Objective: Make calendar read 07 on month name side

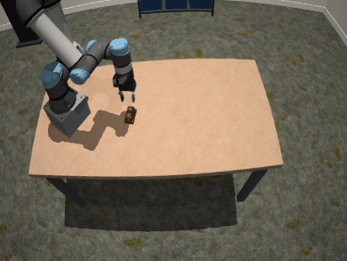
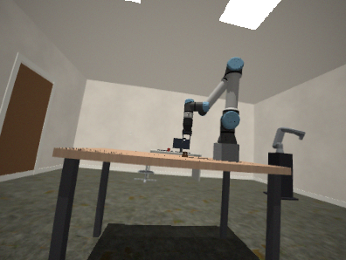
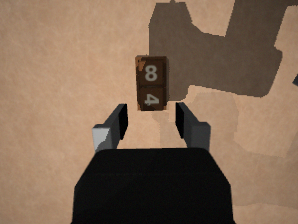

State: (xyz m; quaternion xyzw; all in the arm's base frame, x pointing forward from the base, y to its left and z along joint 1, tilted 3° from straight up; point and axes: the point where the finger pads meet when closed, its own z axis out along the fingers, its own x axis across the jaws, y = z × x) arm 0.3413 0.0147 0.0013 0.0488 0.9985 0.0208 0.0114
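My gripper is now 2 cm to the left of the brown calendar tray and 12 cm above it.
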